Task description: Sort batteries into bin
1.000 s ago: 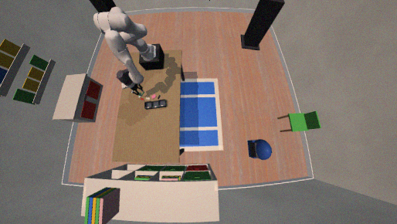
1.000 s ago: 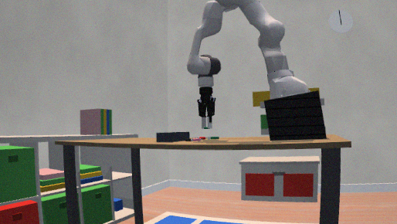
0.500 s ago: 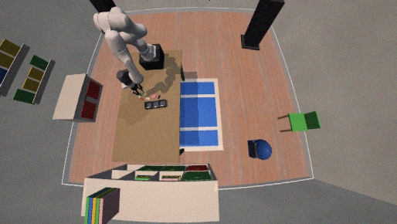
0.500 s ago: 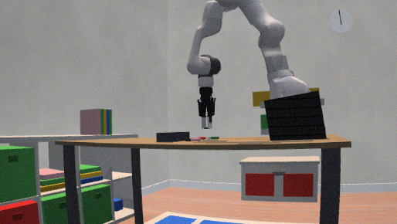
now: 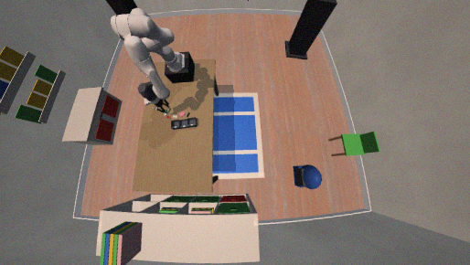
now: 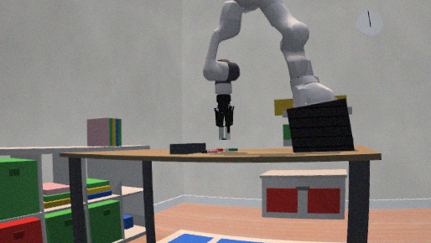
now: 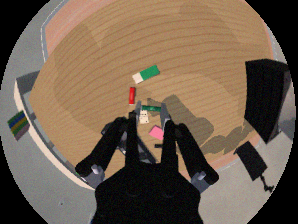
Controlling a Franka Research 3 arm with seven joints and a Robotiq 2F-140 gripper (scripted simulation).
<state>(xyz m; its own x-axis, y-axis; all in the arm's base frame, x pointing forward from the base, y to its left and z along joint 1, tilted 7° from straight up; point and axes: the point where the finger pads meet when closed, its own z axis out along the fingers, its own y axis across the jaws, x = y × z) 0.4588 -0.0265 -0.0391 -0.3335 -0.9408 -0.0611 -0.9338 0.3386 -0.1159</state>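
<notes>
Now: hand 9 cm above the white spotted tile, 5 cm to the right of it and 3 cm short of it. From my hand the other things lie so: green-and-white battery (9 cm below, 7 cm to the right); red battery (9 cm below, 5 cm ahead, 2 cm to the right); green battery (3 cm below).
</notes>
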